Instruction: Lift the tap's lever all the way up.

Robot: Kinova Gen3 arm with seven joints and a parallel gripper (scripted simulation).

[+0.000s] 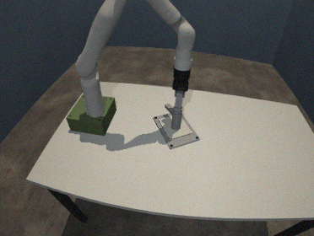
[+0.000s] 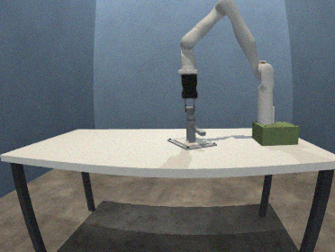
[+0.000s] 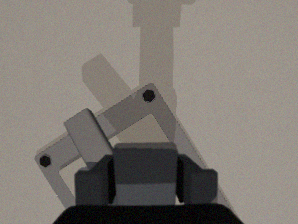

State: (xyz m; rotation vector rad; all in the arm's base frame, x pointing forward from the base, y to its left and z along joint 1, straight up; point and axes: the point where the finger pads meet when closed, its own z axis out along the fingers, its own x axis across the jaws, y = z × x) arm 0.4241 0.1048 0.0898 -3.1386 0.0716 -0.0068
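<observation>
My hand is 30 mm to the left of the lever and 10 mm above it. From my hand the other things lie so: plate 180 mm below, 70 mm to the right; then grey tap 60 mm below, 50 mm to the right, 20 mm behind.
</observation>
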